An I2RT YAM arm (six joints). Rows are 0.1 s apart.
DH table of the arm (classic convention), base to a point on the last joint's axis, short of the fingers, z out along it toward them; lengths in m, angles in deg. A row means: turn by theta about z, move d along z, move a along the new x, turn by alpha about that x. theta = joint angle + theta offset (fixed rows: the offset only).
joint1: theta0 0  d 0.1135  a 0.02  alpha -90
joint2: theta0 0  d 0  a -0.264  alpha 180
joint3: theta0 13.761  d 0  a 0.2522  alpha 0
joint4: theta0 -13.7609  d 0  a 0.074  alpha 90
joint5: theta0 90  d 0  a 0  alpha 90
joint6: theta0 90  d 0.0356  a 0  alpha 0
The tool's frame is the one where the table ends.
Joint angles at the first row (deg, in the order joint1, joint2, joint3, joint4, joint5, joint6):
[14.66, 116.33, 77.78, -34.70, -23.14, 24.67]
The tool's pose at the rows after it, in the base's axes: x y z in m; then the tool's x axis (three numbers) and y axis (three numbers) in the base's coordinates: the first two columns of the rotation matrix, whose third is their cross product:
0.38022 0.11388 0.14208 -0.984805 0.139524 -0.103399 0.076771 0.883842 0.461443
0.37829 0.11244 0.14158 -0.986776 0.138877 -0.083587 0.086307 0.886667 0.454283
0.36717 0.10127 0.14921 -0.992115 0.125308 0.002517 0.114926 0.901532 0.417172
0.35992 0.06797 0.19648 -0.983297 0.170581 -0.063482 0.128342 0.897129 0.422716
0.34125 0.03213 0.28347 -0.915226 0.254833 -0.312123 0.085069 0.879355 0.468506
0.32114 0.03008 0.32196 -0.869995 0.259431 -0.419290 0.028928 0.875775 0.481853
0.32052 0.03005 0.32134 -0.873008 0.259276 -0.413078 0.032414 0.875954 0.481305
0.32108 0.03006 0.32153 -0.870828 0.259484 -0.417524 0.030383 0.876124 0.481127
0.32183 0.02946 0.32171 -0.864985 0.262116 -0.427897 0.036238 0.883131 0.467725
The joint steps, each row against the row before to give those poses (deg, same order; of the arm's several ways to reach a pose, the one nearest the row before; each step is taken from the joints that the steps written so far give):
[0.00, 0.00, 0.00, -0.09, 0.03, 0.02]
[-0.14, 0.00, 0.04, -1.35, 0.00, -0.16]
[-1.20, -1.33, 0.53, -8.20, 0.06, -2.14]
[-4.76, -7.30, 0.91, -5.46, 0.48, -2.45]
[-5.44, -12.85, 2.39, -0.33, 0.22, -0.74]
[-0.18, -6.36, 0.72, -0.09, -0.06, -0.02]
[0.00, 0.00, -0.05, -0.37, 0.00, 0.00]
[0.00, 0.02, 0.00, 0.31, 0.04, 0.00]
[0.00, 0.00, 0.01, 0.37, 1.09, 0.00]

